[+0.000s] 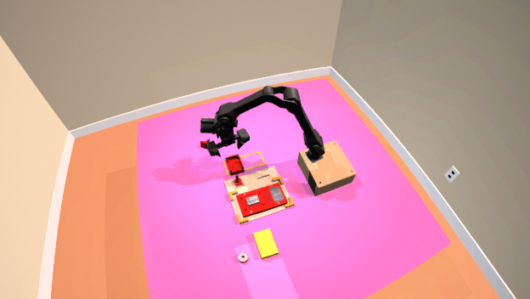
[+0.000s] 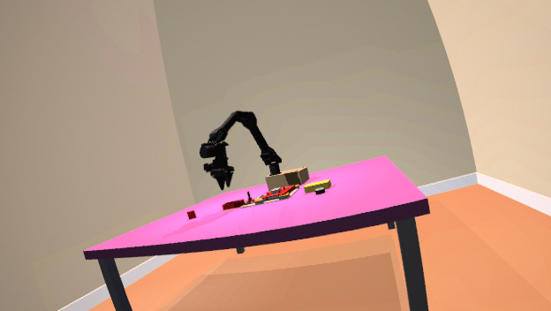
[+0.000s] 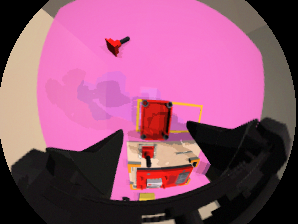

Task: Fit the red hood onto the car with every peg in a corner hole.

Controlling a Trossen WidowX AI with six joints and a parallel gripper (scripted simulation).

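Now: gripper tip 9 cm above the red hood, 1 cm to the right of it and 1 cm past it. Also, from my gripper tip: yellow block: 43 cm to the left, 8 cm below, 4 cm ahead.
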